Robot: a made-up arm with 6 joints.
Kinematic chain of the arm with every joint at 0, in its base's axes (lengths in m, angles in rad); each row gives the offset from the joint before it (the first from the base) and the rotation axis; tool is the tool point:
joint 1: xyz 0 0 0.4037 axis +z
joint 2: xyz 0 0 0 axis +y
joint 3: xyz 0 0 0.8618 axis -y
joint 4: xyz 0 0 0 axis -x
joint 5: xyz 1.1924 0 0 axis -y
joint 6: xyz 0 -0.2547 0 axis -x
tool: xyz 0 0 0
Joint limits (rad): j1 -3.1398..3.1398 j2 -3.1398..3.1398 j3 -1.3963..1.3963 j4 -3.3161..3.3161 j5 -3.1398..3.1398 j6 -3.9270..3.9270
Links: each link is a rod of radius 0.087 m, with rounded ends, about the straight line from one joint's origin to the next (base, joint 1, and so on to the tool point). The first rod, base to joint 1, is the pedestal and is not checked.
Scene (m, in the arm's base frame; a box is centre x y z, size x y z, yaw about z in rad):
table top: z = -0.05
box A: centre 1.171 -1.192 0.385 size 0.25 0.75 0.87 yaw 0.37
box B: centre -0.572 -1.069 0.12 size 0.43 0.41 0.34 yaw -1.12
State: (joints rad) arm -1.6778 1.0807 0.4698 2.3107 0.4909 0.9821
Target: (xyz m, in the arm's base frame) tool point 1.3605 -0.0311 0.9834
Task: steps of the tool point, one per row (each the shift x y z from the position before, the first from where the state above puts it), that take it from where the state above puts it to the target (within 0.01 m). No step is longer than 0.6 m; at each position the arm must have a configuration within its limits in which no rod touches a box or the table.
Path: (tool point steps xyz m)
1: 0.4756 0.0655 0.3099
2: 0.4197 0.2322 0.3026
3: 0.3020 0.3631 0.2870
4: 0.1851 0.3796 -0.0545
5: 0.0621 0.4001 -0.0652
6: -0.0577 0.3812 -0.0759

